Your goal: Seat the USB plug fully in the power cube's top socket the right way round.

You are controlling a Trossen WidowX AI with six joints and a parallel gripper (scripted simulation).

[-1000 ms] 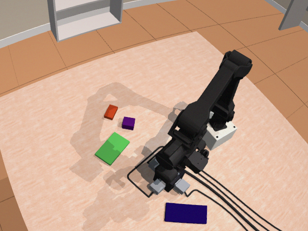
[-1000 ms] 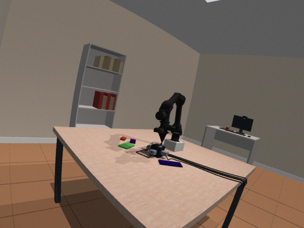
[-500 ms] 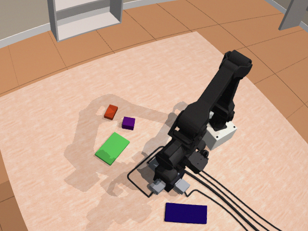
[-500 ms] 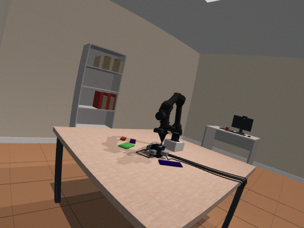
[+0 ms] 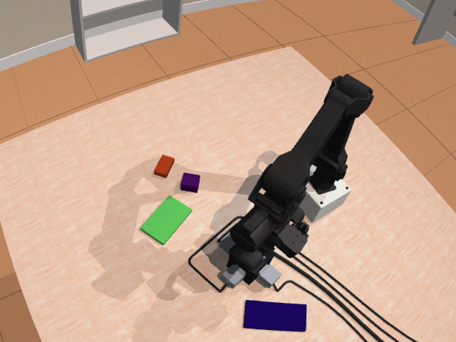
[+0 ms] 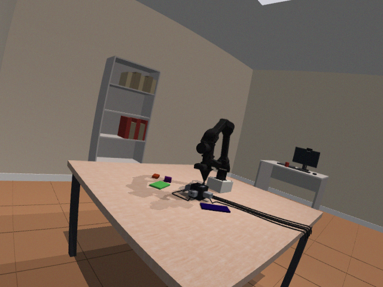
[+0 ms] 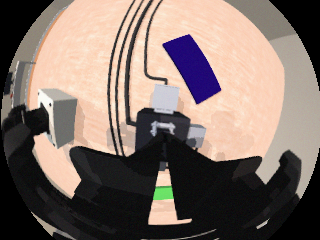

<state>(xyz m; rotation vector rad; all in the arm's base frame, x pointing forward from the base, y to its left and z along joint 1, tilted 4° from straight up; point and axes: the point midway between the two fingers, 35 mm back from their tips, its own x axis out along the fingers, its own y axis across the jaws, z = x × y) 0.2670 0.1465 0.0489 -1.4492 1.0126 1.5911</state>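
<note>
My gripper tip is 20 mm above the USB plug. The rest, counted from my gripper tip: green pad (160 mm ahead, 210 mm to the right, 100 mm below); navy flat block (130 mm to the left, 110 mm below); grey socket (40 mm below).
</note>
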